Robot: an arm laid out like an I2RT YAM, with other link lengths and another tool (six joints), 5 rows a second.
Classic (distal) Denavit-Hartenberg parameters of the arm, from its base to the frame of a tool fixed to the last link. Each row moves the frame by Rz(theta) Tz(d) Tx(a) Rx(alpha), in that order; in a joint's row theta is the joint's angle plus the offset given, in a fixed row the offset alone. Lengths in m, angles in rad.
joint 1: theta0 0  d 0.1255  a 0.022  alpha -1.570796
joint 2: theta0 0  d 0  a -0.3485  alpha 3.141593
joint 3: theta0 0.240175  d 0  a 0.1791  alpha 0
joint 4: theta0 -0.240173  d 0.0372  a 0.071  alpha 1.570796
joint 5: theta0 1.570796  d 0.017  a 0  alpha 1.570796
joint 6: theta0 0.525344  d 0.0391  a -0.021  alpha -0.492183
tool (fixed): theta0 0  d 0.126  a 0  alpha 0
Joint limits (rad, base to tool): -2.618..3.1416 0..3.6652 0..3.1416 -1.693..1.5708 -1.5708..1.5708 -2.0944..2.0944
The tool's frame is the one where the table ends.
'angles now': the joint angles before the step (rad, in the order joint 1, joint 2, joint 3, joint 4, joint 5, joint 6). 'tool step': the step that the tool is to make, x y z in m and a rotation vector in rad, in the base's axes. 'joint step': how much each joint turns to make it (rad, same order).
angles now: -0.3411 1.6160 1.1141 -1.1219 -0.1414 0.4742
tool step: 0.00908 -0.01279 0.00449 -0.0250 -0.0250 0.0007
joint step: -0.0345 0.0176 0.0591 -0.0140 0.0160 -0.0349
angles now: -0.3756 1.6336 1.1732 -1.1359 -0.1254 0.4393
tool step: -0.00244 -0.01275 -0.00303 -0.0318 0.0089 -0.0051
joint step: -0.0405 0.0093 0.0081 0.0015 0.0337 -0.0347
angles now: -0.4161 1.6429 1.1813 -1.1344 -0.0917 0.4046
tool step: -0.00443 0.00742 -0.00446 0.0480 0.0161 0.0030
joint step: -0.0011 0.0077 -0.0422 0.0151 -0.0372 -0.0057
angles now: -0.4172 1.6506 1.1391 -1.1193 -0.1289 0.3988
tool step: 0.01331 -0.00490 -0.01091 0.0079 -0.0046 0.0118
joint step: -0.0001 0.0519 -0.0048 0.0561 -0.0084 -0.0125
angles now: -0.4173 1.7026 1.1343 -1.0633 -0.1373 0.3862
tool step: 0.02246 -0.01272 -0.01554 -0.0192 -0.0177 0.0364
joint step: -0.0002 0.0792 0.0259 0.0725 0.0122 -0.0363
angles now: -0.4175 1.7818 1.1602 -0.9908 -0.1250 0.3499
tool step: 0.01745 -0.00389 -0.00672 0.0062 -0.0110 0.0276
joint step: 0.0111 0.0558 0.0402 0.0210 -0.0094 -0.0170
